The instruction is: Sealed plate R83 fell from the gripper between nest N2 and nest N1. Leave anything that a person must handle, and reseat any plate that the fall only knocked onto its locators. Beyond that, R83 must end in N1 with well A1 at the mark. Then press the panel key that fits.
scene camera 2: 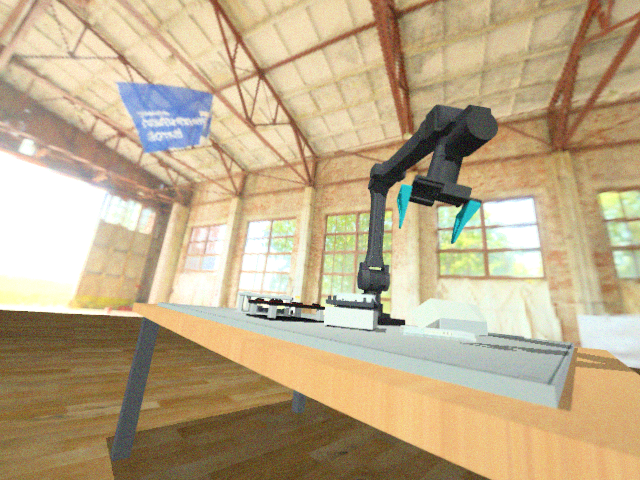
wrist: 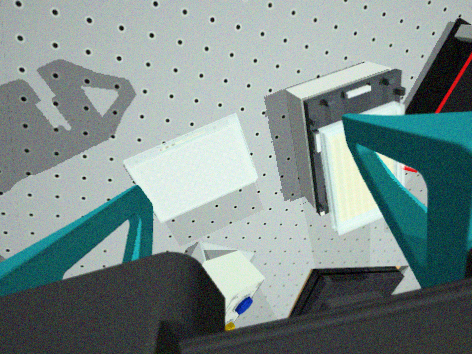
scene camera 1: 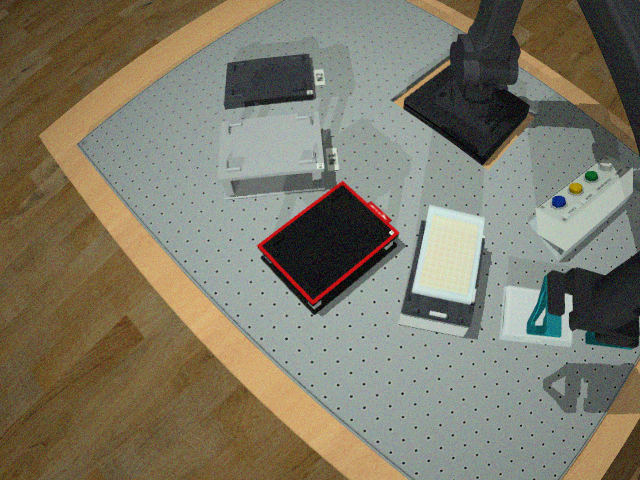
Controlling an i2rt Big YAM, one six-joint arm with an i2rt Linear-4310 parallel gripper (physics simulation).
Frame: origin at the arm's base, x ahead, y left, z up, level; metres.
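Seen in the pictures: gripper, fingertip midpoint: (scene camera 2: 425, 235) (wrist: 238, 164) (scene camera 1: 558, 333); arm's base, origin of the base link: (scene camera 1: 470, 106).
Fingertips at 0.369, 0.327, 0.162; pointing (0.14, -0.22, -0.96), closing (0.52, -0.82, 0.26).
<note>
Pixels of each thing's top centre, then the offset from my fingertips to it, as dx, dy, dz. "*": a spot on its surface instead.
- white plate, middle of its top: (wrist: 197, 174) (scene camera 1: 540, 314) (scene camera 2: 433, 329) -0.099, -0.021, -0.169
- plate with pale yellow wells, middle of its top: (wrist: 372, 178) (scene camera 1: 452, 249) (scene camera 2: 356, 291) -0.061, -0.188, -0.102
- dark-topped block, surface spot: (wrist: 312, 150) * -0.045, -0.126, -0.130
- Grey nest N1, middle of its top: (scene camera 1: 268, 140) (scene camera 2: 268, 293) -0.048, -0.517, -0.118
- Dark nest N2, middle of its top: (scene camera 1: 267, 74) (scene camera 2: 272, 306) -0.188, -0.664, -0.161
- key panel, middle of its top: (scene camera 1: 595, 186) (scene camera 2: 449, 301) -0.324, -0.048, -0.100
My gripper (scene camera 1: 568, 335) (scene camera 2: 427, 235) (wrist: 238, 164) is open and empty, above the table near a white plate (scene camera 1: 516, 315) (wrist: 192, 172) that lies flat; I cannot read a name on it. A plate with pale yellow wells (scene camera 1: 448, 253) (wrist: 350, 180) sits skewed and off-centre on a dark-topped block (scene camera 1: 413, 310) (wrist: 312, 150). Grey nest N1 (scene camera 1: 271, 144) holds no plate. Dark nest N2 (scene camera 1: 268, 80) stands behind it with no plate visible. The key panel (scene camera 1: 578, 227) (wrist: 235, 275) has blue (scene camera 1: 558, 201), yellow (scene camera 1: 575, 188), green (scene camera 1: 591, 176) and pale keys. Which plate is R83, and its A1 corner, I cannot tell.
A black, red-edged nest (scene camera 1: 328, 242) stands between N1 and the dark-topped block. The arm's black base (scene camera 1: 465, 118) is behind the block. The wooden table edge (scene camera 1: 180, 299) runs along the near side in scene camera 1.
</note>
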